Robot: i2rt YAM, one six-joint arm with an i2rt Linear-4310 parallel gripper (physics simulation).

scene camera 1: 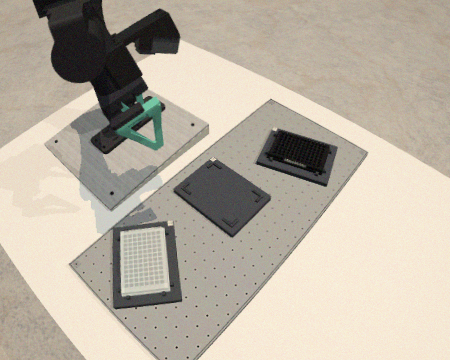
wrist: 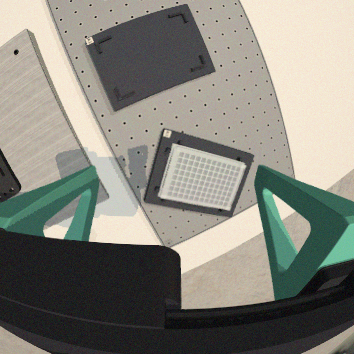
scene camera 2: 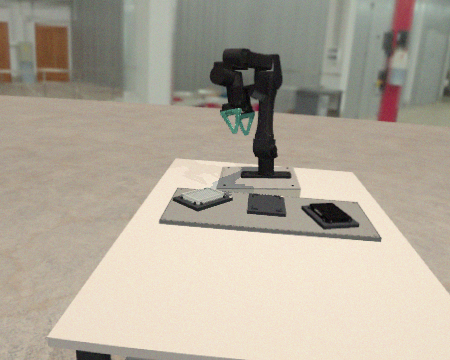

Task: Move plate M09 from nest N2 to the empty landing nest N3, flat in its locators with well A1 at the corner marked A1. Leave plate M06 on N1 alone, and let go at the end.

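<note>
A white plate [scene camera 1: 145,261] [scene camera 2: 203,195] [wrist: 206,179] sits in a dark nest [scene camera 1: 150,301] [wrist: 157,175]. A black plate [scene camera 1: 301,150] [scene camera 2: 330,212] sits in the nest at the other end. The middle nest [scene camera 1: 222,197] [scene camera 2: 266,205] [wrist: 152,57] is empty, with corner locators and a pale corner tag [scene camera 1: 213,160] [wrist: 90,40]. Plate and nest names are not readable, so I cannot tell which plate is M09. My gripper [scene camera 2: 240,133] [wrist: 176,173] is open and empty, high above the table near the arm's base; in the wrist view the white plate shows between and beyond the green fingers.
The nests stand on a grey perforated board [scene camera 1: 210,280] [scene camera 2: 230,222] [wrist: 135,117]. The arm's metal base plate [scene camera 1: 175,120] [scene camera 2: 227,184] [wrist: 30,100] stands beside its long edge. The board and base plate rest on a cream table [scene camera 1: 350,260] [scene camera 2: 250,280].
</note>
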